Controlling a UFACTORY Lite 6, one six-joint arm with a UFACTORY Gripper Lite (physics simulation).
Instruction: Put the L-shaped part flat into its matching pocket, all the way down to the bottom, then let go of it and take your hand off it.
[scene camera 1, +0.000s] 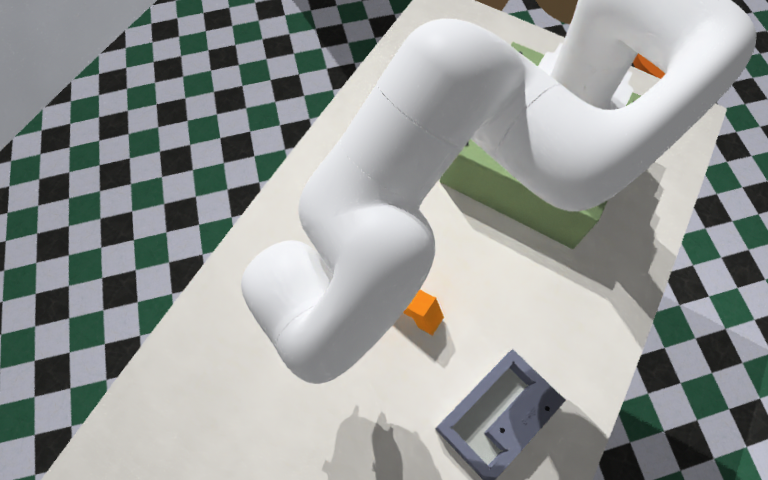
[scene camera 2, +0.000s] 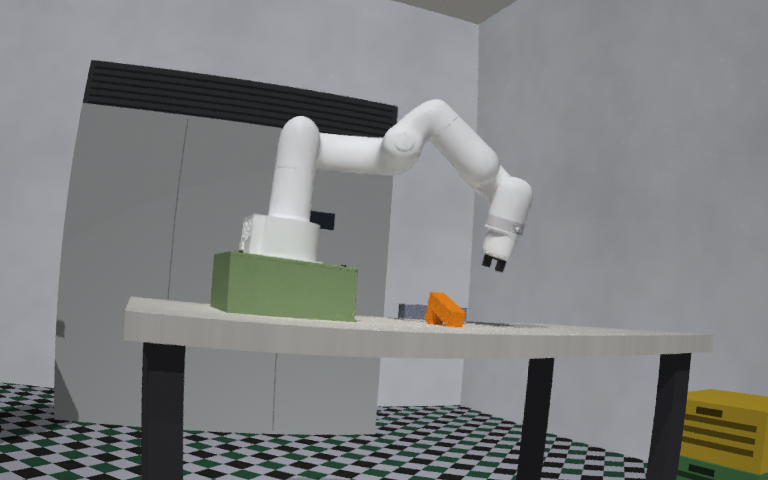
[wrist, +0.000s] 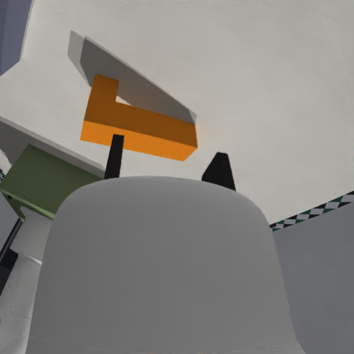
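Note:
The orange L-shaped part is on the table, not flat: it stands on edge with a gap under it, and its long arm slopes. The arm hides much of it in scene camera 1. The blue-grey fixture with the L-shaped pocket stands nearby; the pocket is empty. My gripper is open and empty, above the table and the part, apart from it. In the wrist view one fingertip overlaps the part's near side. The arm hides the gripper in scene camera 1.
The green base block carries the robot on the pale table. The fixture lies near the table's edge on the right in scene camera 1. A yellow drawer unit stands beyond the table at the lower right.

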